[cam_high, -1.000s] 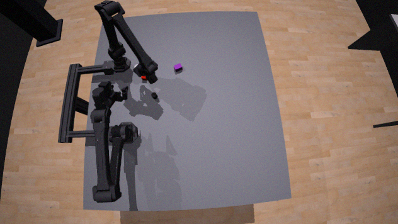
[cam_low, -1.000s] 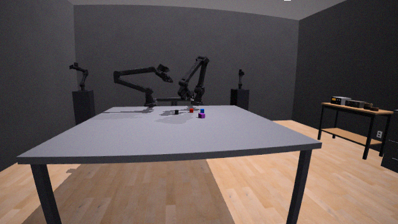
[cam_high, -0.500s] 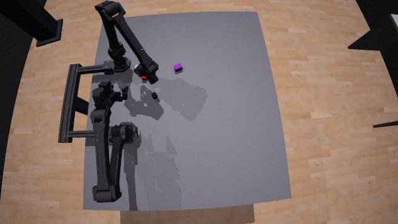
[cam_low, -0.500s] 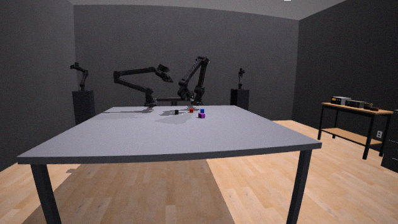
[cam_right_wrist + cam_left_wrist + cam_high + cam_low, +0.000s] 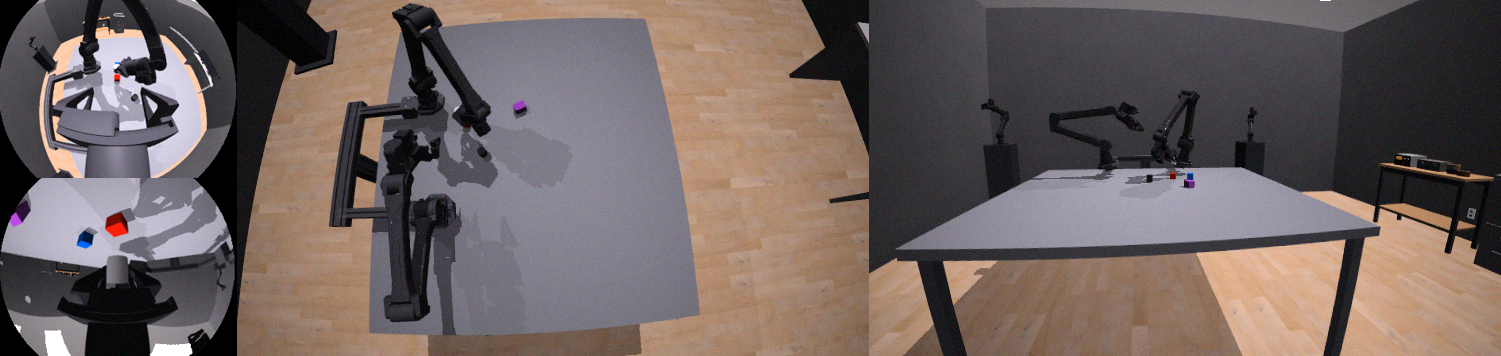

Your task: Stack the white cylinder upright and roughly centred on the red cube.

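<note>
Right now my left hand is 11 cm above the red cube. The rest, counted from my left hand: white cylinder: right at my left hand; then dark cylinder: 6 cm ahead, 18 cm to the right, 10 cm below; then blue cube: 4 cm ahead, 11 cm to the left, 11 cm below.
</note>
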